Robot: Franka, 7 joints.
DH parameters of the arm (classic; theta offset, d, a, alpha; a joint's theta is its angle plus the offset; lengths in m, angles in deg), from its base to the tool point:
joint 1: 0 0.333 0 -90
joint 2: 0 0 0 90
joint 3: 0 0.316 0.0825 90
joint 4: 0 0 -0.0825 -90
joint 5: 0 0.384 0 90
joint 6: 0 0 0.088 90
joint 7: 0 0.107 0 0
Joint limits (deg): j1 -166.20..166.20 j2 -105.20..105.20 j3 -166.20..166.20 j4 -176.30..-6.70 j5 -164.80..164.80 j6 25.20..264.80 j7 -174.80..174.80
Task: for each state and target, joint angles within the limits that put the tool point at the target. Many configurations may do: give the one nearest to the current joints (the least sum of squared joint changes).
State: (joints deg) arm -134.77 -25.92 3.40 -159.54 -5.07 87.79 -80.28
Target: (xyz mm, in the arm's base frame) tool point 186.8 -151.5 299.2
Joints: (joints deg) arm -86.40 -25.31 43.13 -156.72 17.34 72.54 -80.28
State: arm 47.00 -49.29 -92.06 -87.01 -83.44 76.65 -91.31
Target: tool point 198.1 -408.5 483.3
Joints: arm 35.37 -45.36 -66.93 -117.68 -64.95 50.39 -91.31
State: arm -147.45 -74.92 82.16 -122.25 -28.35 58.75 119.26
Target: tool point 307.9 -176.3 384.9
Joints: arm -126.19 -78.68 91.84 -128.07 -23.18 47.28 119.26
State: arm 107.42 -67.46 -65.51 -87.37 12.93 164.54 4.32
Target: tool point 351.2 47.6 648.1
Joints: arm 88.43 -87.66 -47.39 -143.31 12.83 146.80 4.32
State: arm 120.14 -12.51 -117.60 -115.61 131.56 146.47 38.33
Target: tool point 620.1 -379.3 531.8
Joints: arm 111.05 -31.49 -131.32 -82.04 131.65 140.14 38.33
